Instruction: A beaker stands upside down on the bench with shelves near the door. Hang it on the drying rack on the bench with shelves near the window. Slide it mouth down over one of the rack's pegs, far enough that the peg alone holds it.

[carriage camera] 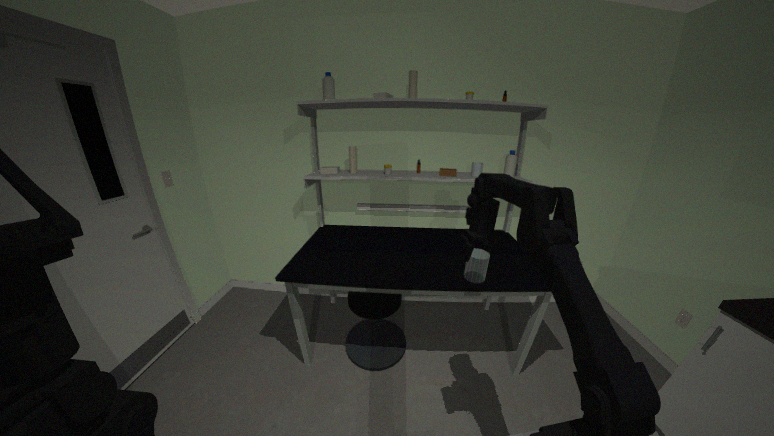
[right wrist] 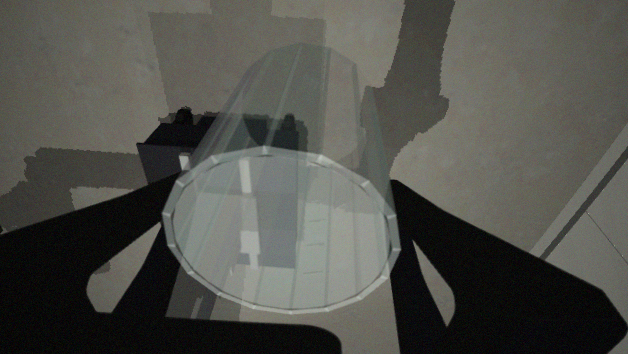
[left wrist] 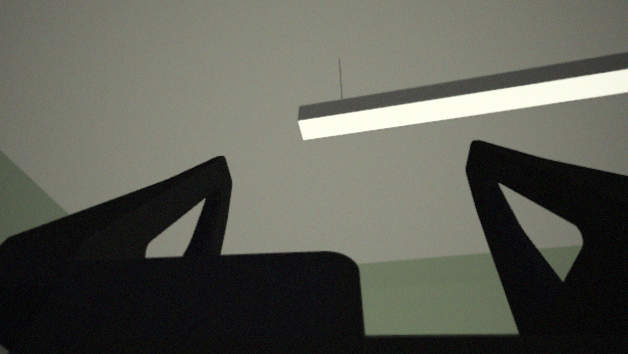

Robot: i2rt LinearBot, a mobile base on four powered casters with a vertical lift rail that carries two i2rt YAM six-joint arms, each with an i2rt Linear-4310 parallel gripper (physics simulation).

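Places are measured from the left arm's base along level axes (x back, y right, z up), in metres.
Pixels of known places: left gripper, fingertip midpoint: (left wrist: pixel 344 162); right gripper, fingertip midpoint: (carriage camera: pixel 477 261) (right wrist: pixel 290 189).
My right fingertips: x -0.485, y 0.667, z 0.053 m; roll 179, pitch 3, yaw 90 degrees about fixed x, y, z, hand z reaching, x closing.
Behind a point stands the place of what it marks.
A clear, ribbed beaker (carriage camera: pixel 476 266) {y 0.650, x -0.454, z 0.054 m} (right wrist: pixel 295 230) {y 0.672, x -0.493, z 0.082 m} is held in my right gripper (carriage camera: pixel 476 250) {y 0.667, x -0.485, z 0.053 m} (right wrist: pixel 290 189) {y 0.667, x -0.485, z 0.053 m}, which is shut on it. One finger lies on each side of its wall. In the carriage view the beaker hangs slightly tilted; in the right wrist view its ringed end is nearest the camera and the floor shows behind it. My left gripper (left wrist: pixel 344 162) {y 0.001, x -0.031, z 0.438 m} is open and empty, pointing at the ceiling; its fingertips do not show in the carriage view. The bench with shelves near the door has a black top (carriage camera: pixel 379 259) {y 0.360, x -1.053, z -0.269 m}. The drying rack does not show in these views.
Bottles, boxes and jars stand on the upper shelf (carriage camera: pixel 422 105) {y 0.645, x -1.393, z 0.627 m} and lower shelf (carriage camera: pixel 400 176) {y 0.501, x -1.282, z 0.189 m}. A round stool (carriage camera: pixel 375 343) {y 0.323, x -1.049, z -0.995 m} stands under the bench's front edge. The door (carriage camera: pixel 32 135) {y -1.307, x -0.826, z 0.527 m} is at left; a dark-topped cabinet (carriage camera: pixel 725 373) {y 1.769, x -0.199, z -0.398 m} is at right. A ceiling lamp (left wrist: pixel 450 102) {y 0.268, x -0.392, z 1.047 m} hangs overhead.
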